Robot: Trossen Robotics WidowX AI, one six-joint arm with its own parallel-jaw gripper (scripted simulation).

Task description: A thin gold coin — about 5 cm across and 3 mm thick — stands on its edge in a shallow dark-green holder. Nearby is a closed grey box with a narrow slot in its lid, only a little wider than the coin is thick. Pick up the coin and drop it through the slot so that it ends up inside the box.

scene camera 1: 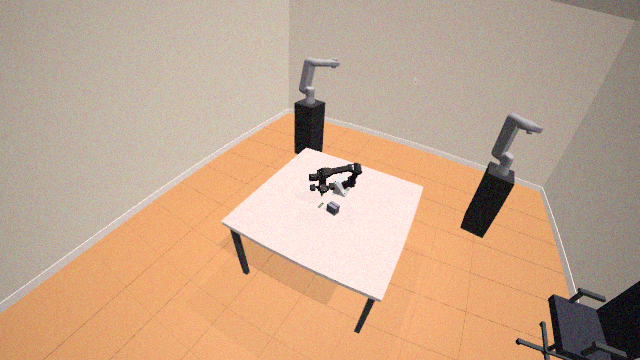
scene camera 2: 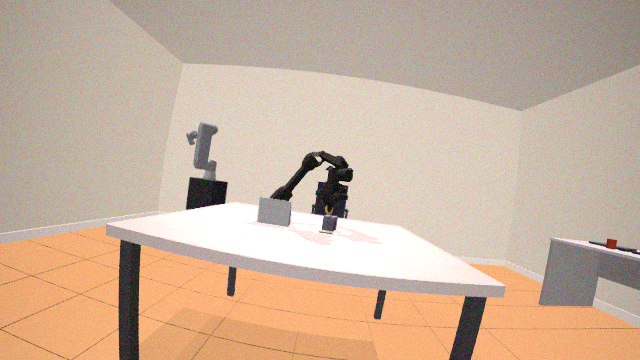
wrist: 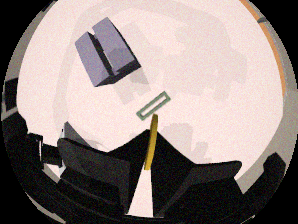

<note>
My gripper (wrist: 150, 134) carries a thin gold coin.
</note>
